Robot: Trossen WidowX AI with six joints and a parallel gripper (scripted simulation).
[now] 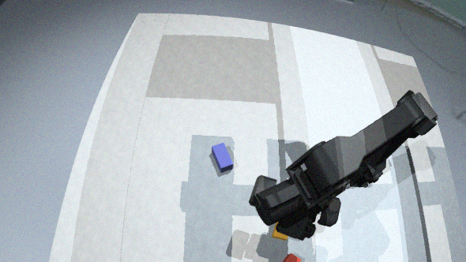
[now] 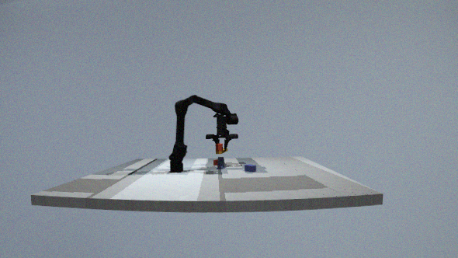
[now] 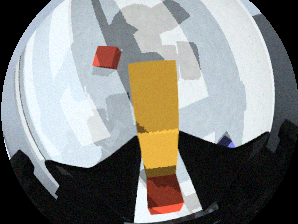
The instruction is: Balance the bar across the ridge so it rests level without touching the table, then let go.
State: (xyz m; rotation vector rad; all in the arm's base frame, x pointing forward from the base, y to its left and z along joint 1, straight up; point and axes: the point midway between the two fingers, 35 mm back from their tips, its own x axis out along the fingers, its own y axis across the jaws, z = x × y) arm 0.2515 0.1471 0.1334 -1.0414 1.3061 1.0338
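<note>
Now: the red block 40 mm behind my gripper tip, 110 mm to the left of it and 80 mm below it. The rest, counted from my gripper tip: purple block 160 mm ahead, 160 mm to the right, 80 mm below.
</note>
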